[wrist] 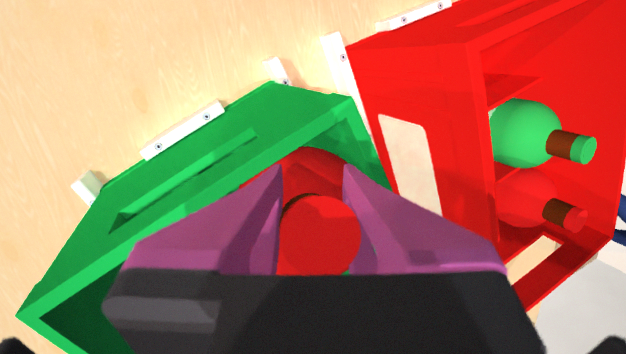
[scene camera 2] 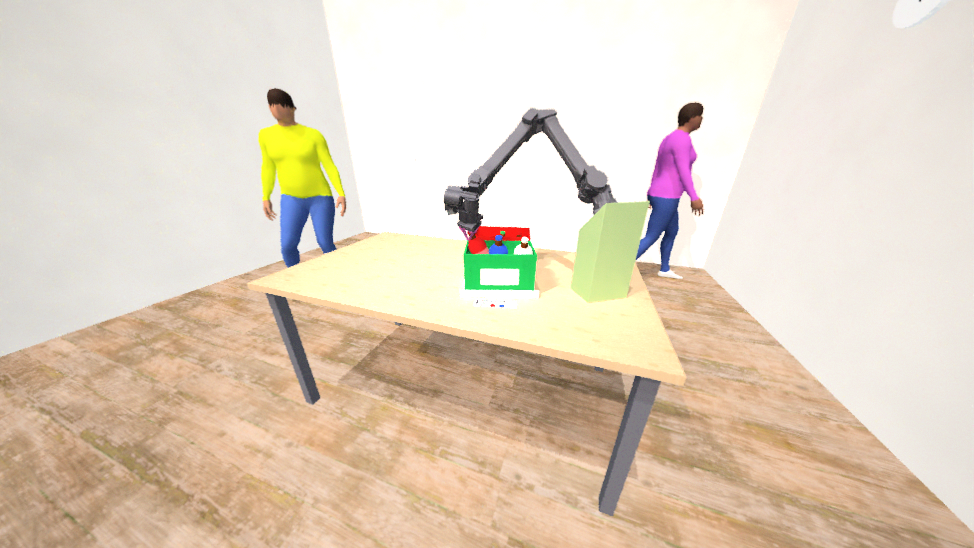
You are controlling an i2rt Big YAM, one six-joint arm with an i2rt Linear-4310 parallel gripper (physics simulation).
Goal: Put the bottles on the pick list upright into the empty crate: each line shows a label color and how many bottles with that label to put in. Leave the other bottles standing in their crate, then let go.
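Frame: origin at the arm's base, x ahead, y left, z up, level; centimetres.
Seen in the pictures: gripper, fingertip midpoint: (wrist: 312, 176) (scene camera 2: 469, 238); arm's base, origin of the base link: (scene camera 2: 608, 216).
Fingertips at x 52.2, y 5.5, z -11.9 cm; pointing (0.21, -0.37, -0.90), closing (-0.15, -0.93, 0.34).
Observation:
Pixels of each thing's top centre, then the offset from my fingertips to it. Level surfaces: height alone.
- blue bottle, middle of its top: (scene camera 2: 498, 234) dx -14.4, dy +5.9, dz +4.6 cm
- white bottle, middle of its top: (scene camera 2: 524, 235) dx -23.5, dy +2.8, dz +4.2 cm
- red crate, middle of its top: (wrist: 569, 175) (scene camera 2: 501, 231) dx -7.2, dy -22.4, dz -1.9 cm
- green bottle, middle of its top: (wrist: 588, 150) dx -6.6, dy -27.3, dz -3.1 cm
- small pick list, middle of its top: (scene camera 2: 495, 303) dx -16.7, dy +16.1, dz -19.3 cm
- wooden table, its level: dz -19.5 cm
The green crate (scene camera 2: 473, 274) (wrist: 240, 117) holds a red bottle (scene camera 2: 476, 246) (wrist: 320, 237), a blue bottle (scene camera 2: 498, 250) and a white bottle (scene camera 2: 523, 250). My gripper (scene camera 2: 467, 234) (wrist: 312, 176) points down over the crate's left part and is shut on the top of this red bottle, which stands upright inside the crate. The red crate (scene camera 2: 489, 233) (wrist: 410, 75) is behind the green one. In the wrist view it holds a green bottle (wrist: 525, 132) and another red bottle (wrist: 527, 200). The small pick list (scene camera 2: 497, 303) is too small to read fully; red and blue marks show.
White strips (wrist: 182, 131) border the crates on the wooden table (scene camera 2: 408, 272). A tall pale green block (scene camera 2: 602, 255) stands right of the crates. A person in yellow (scene camera 2: 296, 160) and a person in magenta (scene camera 2: 674, 166) are beyond the table.

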